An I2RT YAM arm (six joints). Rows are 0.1 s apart.
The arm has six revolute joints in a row. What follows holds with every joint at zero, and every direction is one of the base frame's.
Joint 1 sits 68 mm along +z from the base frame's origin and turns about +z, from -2.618 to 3.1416 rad.
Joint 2 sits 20 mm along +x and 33.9 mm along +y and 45.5 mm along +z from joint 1 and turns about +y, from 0 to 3.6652 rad.
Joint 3 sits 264 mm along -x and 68.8 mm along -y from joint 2 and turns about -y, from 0 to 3.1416 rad.
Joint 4 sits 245 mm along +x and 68.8 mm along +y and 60 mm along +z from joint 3 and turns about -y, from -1.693 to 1.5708 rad.
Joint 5 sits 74 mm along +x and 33.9 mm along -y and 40.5 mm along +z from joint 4 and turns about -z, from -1.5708 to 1.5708 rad.
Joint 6 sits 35.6 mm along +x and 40.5 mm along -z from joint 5 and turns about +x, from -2.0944 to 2.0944 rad.
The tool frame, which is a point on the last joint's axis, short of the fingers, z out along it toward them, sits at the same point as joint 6; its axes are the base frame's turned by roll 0, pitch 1.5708 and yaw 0 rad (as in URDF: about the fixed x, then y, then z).
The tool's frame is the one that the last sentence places.
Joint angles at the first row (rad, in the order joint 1, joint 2, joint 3, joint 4, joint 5, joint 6):
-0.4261, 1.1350, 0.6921, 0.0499, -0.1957, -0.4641
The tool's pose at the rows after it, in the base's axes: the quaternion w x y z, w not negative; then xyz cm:
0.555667, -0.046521, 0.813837, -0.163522, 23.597, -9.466, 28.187
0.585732, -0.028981, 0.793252, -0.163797, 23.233, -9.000, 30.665
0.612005, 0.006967, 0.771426, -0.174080, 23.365, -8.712, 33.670
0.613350, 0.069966, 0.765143, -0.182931, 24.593, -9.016, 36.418
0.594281, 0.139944, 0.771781, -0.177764, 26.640, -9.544, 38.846
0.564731, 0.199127, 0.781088, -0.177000, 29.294, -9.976, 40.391
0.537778, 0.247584, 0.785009, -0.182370, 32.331, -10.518, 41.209
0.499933, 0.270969, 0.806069, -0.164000, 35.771, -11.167, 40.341
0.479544, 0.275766, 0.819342, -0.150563, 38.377, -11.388, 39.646
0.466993, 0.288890, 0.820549, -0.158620, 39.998, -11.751, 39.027
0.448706, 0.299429, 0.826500, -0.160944, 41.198, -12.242, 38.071
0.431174, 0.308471, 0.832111, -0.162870, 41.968, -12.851, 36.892
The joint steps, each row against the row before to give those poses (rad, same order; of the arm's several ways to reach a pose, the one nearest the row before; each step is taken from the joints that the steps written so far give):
0.0215, -0.0319, 0.0481, -0.0271, 0.0301, 0.0625
0.0138, -0.0400, 0.0478, -0.0139, 0.0163, 0.0519
0.0224, -0.0070, 0.0847, -0.0176, 0.0685, 0.0659
0.0216, 0.0603, 0.1358, -0.0652, 0.1145, 0.0913
0.0203, 0.1062, 0.1825, -0.1294, 0.1059, 0.1145
0.0257, 0.1293, 0.1862, -0.1356, 0.1011, 0.1010
0.0200, 0.1407, 0.1804, -0.1106, 0.0872, 0.0851
0.0089, 0.1523, 0.1591, -0.1135, 0.0011, 0.0703
0.0113, 0.1118, 0.1212, -0.0660, -0.0108, 0.0307
0.0040, 0.0730, 0.0755, -0.0327, 0.0304, 0.0212
-0.0032, 0.0603, 0.0553, -0.0389, 0.0101, 0.0194
-0.0086, 0.0412, 0.0216, -0.0209, 0.0033, 0.0136

